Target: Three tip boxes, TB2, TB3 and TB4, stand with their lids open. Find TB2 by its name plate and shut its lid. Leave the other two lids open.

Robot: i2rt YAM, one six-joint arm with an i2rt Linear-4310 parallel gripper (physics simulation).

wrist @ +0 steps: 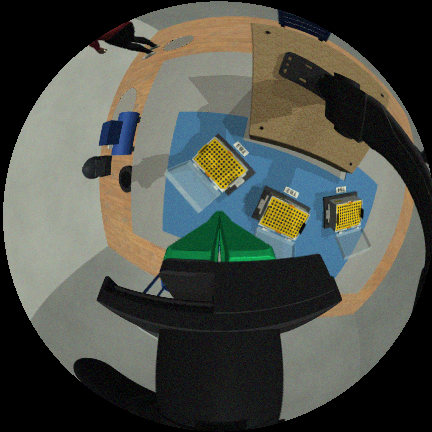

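The box with the TB2 name plate is a yellow tip box right of my gripper. Its clear lid is open toward the bottom of the view and partly hidden by the gripper. The TB3 box stands up and left of it, with its clear lid open to the lower left. The TB4 box stands at the right, with its clear lid open. My gripper is shut, its green fingertips together and empty, apart from all three boxes.
The boxes stand on a blue mat. A brown board carries the arm's base at the upper right. A blue device and a black round object stand on the wooden table edge at the left. A person shows at the upper left.
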